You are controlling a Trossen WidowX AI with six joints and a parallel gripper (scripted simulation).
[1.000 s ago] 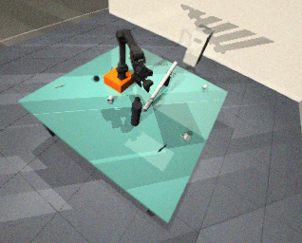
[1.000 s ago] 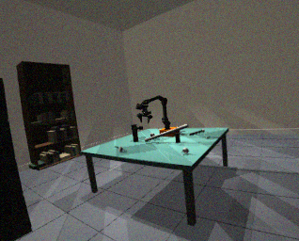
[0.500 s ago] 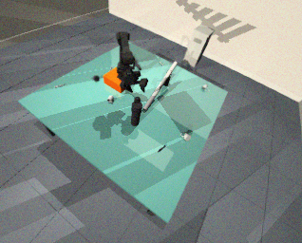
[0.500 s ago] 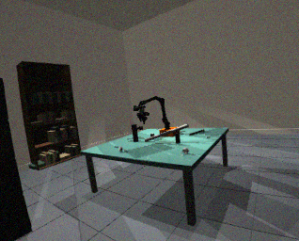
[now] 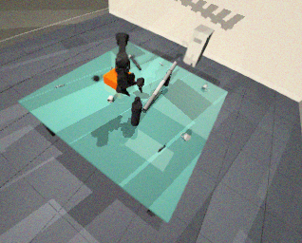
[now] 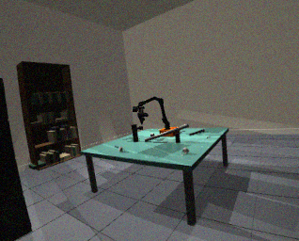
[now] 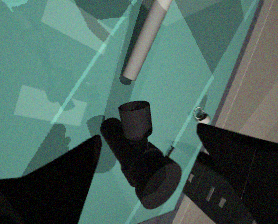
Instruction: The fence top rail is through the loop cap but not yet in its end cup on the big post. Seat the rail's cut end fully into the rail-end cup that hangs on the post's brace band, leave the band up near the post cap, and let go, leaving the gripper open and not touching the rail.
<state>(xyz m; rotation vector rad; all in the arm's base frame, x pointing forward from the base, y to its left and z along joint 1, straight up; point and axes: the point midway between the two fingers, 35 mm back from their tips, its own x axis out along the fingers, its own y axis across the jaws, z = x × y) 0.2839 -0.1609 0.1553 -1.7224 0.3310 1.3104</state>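
The dark rail-end cup lies 50 mm below my gripper tip, 30 mm ahead of it and 10 mm to the right of it. Round my gripper tip: short dark post (470 mm to the left, 100 mm below, 30 mm behind); then dark screw (350 mm ahead, 200 mm below, 80 mm to the right).
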